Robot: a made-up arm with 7 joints. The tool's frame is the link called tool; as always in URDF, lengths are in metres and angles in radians. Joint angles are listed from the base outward. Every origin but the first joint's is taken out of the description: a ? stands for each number. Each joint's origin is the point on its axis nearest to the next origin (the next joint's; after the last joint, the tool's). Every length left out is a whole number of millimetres.
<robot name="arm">
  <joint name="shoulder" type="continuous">
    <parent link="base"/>
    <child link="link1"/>
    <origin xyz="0 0 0" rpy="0 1.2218 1.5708"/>
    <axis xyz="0 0 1"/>
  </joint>
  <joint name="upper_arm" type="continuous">
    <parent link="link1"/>
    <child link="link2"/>
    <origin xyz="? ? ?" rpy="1.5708 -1.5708 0"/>
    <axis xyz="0 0 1"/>
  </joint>
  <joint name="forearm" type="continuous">
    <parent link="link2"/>
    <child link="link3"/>
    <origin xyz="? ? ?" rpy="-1.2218 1.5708 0"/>
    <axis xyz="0 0 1"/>
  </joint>
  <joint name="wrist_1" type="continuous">
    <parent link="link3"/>
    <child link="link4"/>
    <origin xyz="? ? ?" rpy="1.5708 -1.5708 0"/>
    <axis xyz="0 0 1"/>
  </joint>
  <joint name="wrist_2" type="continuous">
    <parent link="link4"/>
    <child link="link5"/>
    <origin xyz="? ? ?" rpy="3.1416 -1.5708 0"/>
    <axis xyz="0 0 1"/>
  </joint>
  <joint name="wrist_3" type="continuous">
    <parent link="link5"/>
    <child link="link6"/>
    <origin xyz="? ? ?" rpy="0 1.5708 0"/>
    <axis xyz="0 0 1"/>
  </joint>
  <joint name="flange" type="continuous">
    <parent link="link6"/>
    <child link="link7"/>
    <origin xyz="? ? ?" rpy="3.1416 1.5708 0"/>
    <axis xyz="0 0 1"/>
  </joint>
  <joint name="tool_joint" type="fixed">
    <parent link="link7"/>
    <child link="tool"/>
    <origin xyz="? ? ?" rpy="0 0 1.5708"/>
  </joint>
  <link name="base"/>
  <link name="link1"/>
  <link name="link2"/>
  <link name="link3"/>
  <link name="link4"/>
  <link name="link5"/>
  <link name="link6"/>
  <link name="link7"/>
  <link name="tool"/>
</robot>
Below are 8 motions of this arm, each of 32 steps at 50 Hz.
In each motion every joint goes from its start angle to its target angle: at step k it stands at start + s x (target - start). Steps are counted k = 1, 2, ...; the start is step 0. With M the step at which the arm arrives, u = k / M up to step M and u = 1 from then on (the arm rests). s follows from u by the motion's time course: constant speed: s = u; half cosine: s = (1 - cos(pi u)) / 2; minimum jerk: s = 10 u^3 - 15 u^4 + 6 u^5.
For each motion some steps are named. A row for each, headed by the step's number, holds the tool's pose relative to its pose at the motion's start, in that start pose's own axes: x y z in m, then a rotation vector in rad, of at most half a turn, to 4 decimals.
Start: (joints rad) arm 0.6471 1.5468 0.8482 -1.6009 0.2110 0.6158 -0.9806
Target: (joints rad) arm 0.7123 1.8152 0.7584 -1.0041 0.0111 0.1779 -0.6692
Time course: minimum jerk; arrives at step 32
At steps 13, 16, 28, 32:
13: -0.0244 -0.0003 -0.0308 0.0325 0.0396 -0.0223
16: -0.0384 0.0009 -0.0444 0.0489 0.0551 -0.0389
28: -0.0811 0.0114 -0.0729 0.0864 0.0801 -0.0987
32: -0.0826 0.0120 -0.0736 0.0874 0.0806 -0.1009

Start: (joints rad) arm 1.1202 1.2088 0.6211 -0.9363 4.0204 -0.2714 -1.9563
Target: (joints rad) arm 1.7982 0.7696 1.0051 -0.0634 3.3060 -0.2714 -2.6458
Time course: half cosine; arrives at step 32
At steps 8, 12, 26, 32:
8: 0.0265 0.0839 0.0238 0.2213 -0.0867 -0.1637
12: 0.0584 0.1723 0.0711 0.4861 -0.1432 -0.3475
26: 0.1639 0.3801 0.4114 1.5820 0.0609 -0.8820
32: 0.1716 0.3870 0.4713 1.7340 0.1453 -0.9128

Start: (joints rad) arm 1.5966 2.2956 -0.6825 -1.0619 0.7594 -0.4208 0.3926
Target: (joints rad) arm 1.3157 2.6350 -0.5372 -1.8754 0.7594 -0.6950 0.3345
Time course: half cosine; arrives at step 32
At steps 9, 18, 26, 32:
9: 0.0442 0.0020 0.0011 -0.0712 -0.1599 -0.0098
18: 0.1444 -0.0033 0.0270 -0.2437 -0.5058 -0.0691
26: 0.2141 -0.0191 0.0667 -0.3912 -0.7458 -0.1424
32: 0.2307 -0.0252 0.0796 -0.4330 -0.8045 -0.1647

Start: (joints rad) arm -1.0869 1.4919 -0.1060 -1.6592 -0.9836 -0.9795 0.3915
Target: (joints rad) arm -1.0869 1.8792 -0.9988 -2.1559 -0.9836 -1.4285 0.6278
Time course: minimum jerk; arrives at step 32
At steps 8, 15, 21, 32:
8: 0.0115 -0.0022 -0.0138 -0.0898 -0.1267 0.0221
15: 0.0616 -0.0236 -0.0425 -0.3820 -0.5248 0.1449
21: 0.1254 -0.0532 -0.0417 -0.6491 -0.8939 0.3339
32: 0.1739 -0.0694 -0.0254 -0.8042 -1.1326 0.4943

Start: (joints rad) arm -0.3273 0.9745 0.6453 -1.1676 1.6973 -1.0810 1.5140
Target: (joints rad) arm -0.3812 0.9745 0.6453 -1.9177 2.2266 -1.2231 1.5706
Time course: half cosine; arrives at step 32
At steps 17, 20, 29, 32:
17: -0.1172 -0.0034 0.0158 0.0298 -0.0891 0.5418
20: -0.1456 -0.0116 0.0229 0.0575 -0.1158 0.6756
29: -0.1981 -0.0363 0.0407 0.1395 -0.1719 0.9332
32: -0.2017 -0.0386 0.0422 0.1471 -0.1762 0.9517

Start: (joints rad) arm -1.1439 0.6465 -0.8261 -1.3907 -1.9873 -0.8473 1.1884
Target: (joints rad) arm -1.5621 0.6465 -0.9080 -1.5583 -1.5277 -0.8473 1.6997
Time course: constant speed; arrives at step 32
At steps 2, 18, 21, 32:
2: -0.0006 0.0142 0.0045 0.0233 -0.0162 0.0221
18: 0.0077 0.1224 0.0474 0.1599 -0.1825 0.1829
21: 0.0116 0.1413 0.0565 0.1745 -0.2190 0.2101
32: 0.0320 0.2060 0.0922 0.1958 -0.3596 0.3026

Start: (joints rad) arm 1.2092 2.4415 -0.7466 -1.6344 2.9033 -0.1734 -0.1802
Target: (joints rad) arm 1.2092 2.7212 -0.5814 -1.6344 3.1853 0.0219 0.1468
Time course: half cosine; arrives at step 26
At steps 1, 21, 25, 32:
1: 0.0004 -0.0004 0.0002 -0.0003 -0.0001 0.0015
21: 0.0876 -0.1019 0.0676 -0.1145 0.0018 0.3546
25: 0.0937 -0.1125 0.0746 -0.1280 0.0067 0.3853
32: 0.0939 -0.1129 0.0749 -0.1286 0.0070 0.3866

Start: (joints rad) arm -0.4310 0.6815 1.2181 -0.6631 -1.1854 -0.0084 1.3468
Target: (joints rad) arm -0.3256 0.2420 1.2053 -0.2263 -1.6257 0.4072 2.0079
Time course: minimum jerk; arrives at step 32
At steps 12, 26, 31, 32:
12: -0.1032 0.0049 0.0436 0.1407 0.2518 0.0482
26: -0.3084 0.0151 0.2291 0.5155 0.7090 0.0385
31: -0.3195 0.0154 0.2459 0.5402 0.7331 0.0314
32: -0.3195 0.0154 0.2460 0.5403 0.7332 0.0313

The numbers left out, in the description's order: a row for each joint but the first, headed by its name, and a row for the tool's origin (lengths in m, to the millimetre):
upper_arm: 0 0 0
forearm: -0.133 -0.365 0
wrist_1: -0.044 0 0
wrist_2: -0.267 -0.032 0
wrist_3: 0 0 0
flange: 0 0 0
tool: 0 0 0

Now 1 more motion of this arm.
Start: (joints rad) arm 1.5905 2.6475 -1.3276 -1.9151 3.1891 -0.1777 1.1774
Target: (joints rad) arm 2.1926 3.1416 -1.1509 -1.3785 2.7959 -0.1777 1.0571
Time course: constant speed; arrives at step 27
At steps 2, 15, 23, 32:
2: -0.0008 -0.0187 0.0104 -0.0565 -0.0430 -0.0723
15: -0.0639 -0.1311 0.0869 -0.3821 -0.3060 -0.6041
23: -0.1525 -0.1773 0.1285 -0.5553 -0.4430 -0.9698
32: -0.2087 -0.1893 0.1443 -0.6377 -0.5010 -1.1590

